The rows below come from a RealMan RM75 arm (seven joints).
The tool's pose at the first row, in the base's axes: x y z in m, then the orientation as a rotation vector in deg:
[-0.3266, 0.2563, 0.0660, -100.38, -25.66, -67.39]
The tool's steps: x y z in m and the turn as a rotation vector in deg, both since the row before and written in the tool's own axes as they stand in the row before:
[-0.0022, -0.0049, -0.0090, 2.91, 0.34, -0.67]
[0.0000, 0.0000, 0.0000, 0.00, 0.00, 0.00]
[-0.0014, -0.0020, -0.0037, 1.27, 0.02, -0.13]
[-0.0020, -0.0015, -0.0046, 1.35, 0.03, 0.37]
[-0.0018, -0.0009, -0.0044, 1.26, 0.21, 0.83]
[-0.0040, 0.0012, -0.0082, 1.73, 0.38, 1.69]
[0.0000, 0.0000, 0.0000, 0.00, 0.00, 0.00]
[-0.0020, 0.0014, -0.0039, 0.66, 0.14, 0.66]
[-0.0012, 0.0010, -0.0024, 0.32, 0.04, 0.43]
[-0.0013, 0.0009, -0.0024, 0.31, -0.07, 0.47]
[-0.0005, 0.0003, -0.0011, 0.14, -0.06, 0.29]
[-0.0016, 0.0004, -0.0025, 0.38, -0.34, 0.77]
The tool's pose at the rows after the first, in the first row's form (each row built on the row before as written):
[-0.3358, 0.2514, 0.0674, -97.63, -27.56, -66.93]
[-0.3358, 0.2514, 0.0674, -97.63, -27.56, -66.93]
[-0.3397, 0.2493, 0.0674, -96.52, -28.31, -66.50]
[-0.3439, 0.2463, 0.0666, -95.37, -28.64, -65.68]
[-0.3474, 0.2431, 0.0657, -94.22, -28.40, -64.71]
[-0.3519, 0.2361, 0.0618, -92.62, -27.53, -63.05]
[-0.3519, 0.2361, 0.0618, -92.62, -27.53, -63.05]
[-0.3534, 0.2325, 0.0594, -92.01, -27.19, -62.40]
[-0.3542, 0.2302, 0.0578, -91.74, -26.95, -61.98]
[-0.3551, 0.2280, 0.0562, -91.55, -26.75, -61.45]
[-0.3556, 0.2270, 0.0556, -91.49, -26.61, -61.13]
[-0.3571, 0.2249, 0.0540, -91.42, -26.37, -60.15]

